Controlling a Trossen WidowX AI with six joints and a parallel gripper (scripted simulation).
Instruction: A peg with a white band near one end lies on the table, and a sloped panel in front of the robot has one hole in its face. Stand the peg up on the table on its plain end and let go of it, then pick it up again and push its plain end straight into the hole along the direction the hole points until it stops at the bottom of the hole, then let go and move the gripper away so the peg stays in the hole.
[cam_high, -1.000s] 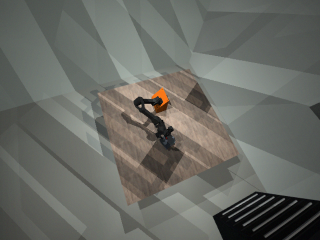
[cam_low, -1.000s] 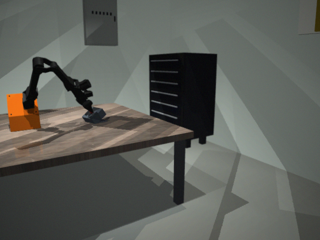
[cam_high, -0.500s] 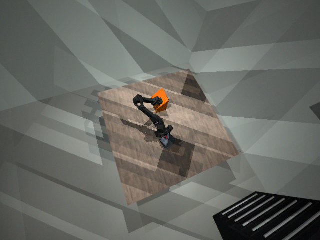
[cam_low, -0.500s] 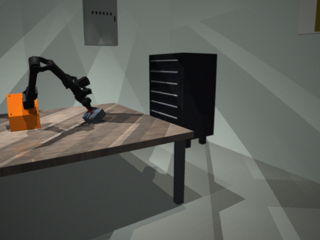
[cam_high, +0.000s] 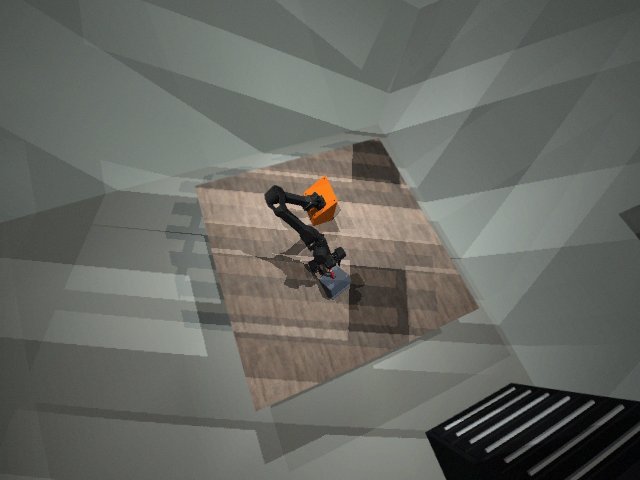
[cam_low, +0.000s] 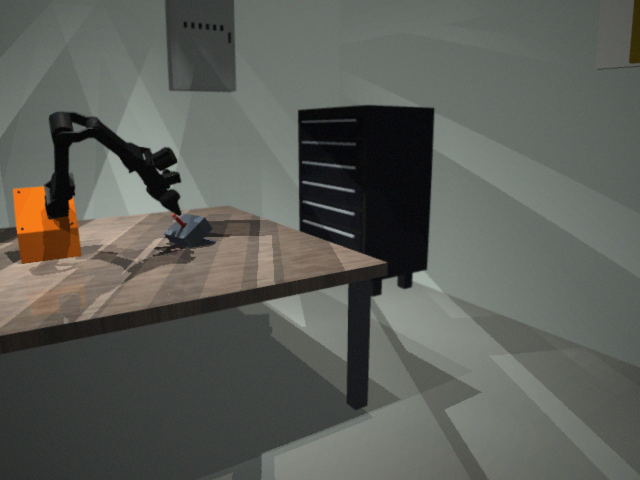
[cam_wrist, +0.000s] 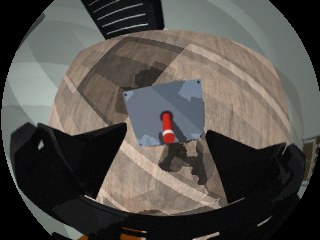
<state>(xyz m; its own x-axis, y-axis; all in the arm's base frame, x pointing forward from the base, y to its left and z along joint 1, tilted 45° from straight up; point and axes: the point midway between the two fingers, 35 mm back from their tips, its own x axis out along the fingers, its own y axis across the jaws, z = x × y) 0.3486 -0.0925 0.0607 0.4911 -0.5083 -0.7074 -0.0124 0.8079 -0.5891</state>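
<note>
My gripper tip is now 3 cm above the red peg and 1 cm short of it. Round my gripper tip: blue-grey sloped panel 8 cm below, 4 cm ahead, 1 cm to the left.
</note>
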